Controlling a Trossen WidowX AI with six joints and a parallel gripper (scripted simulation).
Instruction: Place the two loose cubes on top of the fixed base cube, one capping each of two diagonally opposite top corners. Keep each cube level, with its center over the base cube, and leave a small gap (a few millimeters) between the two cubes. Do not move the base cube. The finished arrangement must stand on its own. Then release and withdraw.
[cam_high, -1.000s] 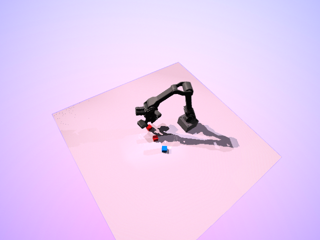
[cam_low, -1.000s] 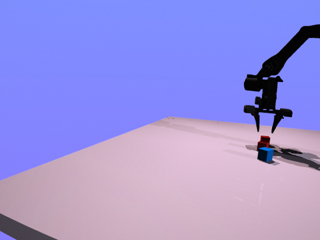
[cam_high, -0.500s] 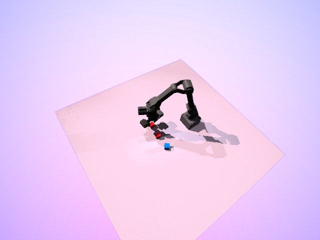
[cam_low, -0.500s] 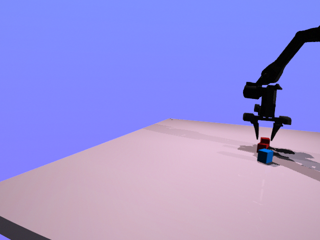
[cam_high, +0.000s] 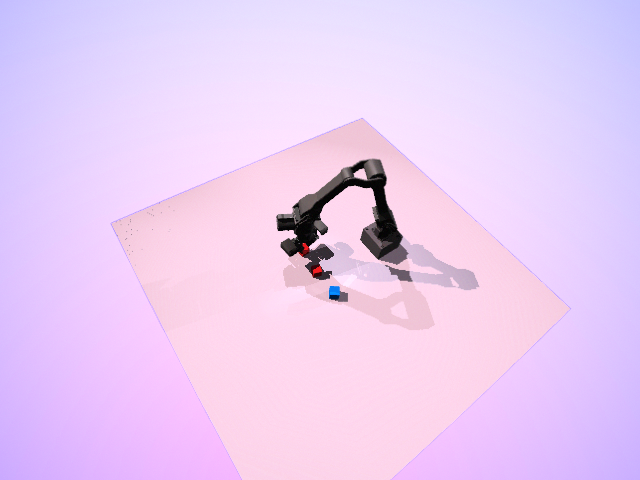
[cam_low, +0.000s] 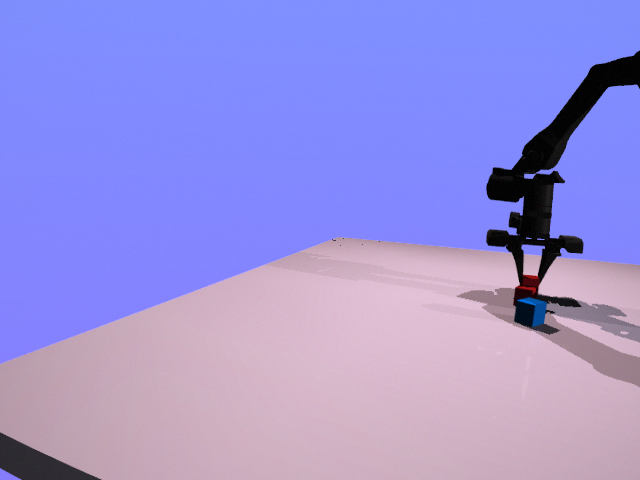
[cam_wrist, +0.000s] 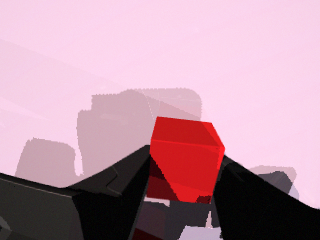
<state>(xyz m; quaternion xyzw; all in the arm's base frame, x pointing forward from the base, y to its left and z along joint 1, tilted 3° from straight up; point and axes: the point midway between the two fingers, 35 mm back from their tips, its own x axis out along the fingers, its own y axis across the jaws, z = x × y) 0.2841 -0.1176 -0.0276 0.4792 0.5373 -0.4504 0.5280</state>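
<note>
My gripper tip is 210 mm to the right of the blue base cube.
</note>
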